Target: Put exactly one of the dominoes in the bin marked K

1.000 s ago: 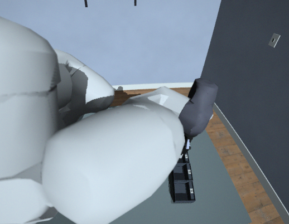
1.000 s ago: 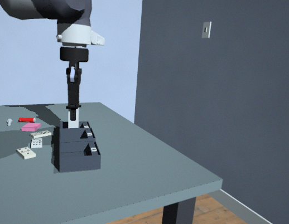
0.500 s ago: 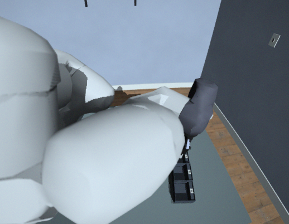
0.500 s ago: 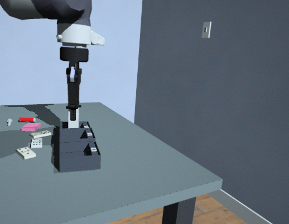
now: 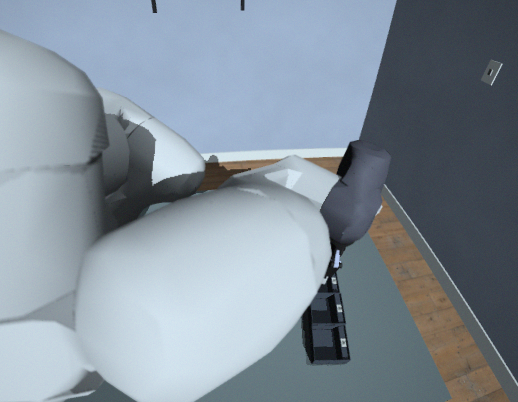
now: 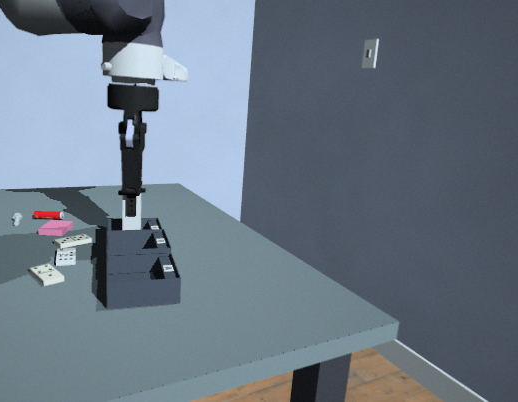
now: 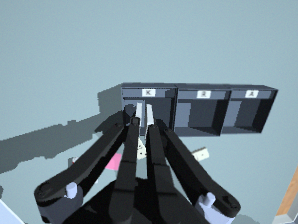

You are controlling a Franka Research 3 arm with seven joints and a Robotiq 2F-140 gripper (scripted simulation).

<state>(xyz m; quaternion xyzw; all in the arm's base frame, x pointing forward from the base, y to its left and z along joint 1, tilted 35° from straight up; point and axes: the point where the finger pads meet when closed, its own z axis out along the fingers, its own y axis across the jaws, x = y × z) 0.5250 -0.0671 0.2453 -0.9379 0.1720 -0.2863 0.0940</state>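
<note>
Right now my hand is 100 mm past the flat pink piece, 100 mm to the right of it and 40 mm above it. The rest, counted from my hand: white bolt: 160 mm behind, 170 mm to the left, 40 mm below; then small red thing: 110 mm behind, 170 mm to the left, 40 mm below.
</note>
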